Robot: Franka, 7 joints.
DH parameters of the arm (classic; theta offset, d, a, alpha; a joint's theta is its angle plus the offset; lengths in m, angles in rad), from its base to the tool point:
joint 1: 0 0.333 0 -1.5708
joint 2: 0 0 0 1.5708
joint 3: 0 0.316 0.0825 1.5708
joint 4: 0 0 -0.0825 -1.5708
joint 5: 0 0.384 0 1.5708
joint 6: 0 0 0.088 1.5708
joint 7: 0 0.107 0 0
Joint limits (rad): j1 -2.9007..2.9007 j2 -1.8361..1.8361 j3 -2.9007..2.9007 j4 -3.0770..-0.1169 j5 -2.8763..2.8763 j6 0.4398..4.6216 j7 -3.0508..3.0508
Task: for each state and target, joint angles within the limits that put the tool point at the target. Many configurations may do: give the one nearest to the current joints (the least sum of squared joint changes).
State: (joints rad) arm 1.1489 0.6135 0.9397 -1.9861 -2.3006 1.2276 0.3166
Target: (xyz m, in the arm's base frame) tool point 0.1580 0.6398 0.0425
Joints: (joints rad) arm 0.9661 1.1888 0.5891 -1.6135 -2.3654 1.4272 0.3166
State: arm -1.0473 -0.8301 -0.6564 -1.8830 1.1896 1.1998 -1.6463
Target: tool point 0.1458 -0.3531 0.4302
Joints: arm -0.9060 -0.2737 -0.5524 -2.4443 1.0598 1.2707 -1.6463
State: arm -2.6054 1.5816 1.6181 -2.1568 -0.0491 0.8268 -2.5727
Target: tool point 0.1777 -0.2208 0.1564
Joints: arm -2.4499 1.6854 1.1159 -2.2992 -0.2382 0.8541 -2.5727
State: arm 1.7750 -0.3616 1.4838 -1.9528 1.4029 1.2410 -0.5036
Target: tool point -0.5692 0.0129 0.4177
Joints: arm 1.2036 -0.6146 1.5687 -2.0095 1.4521 1.5336 -0.5036
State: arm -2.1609 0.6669 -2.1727 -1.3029 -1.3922 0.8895 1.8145
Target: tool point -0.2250 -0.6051 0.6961
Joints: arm -1.6771 1.4489 -2.1947 -0.7619 -1.6018 0.9958 1.8145
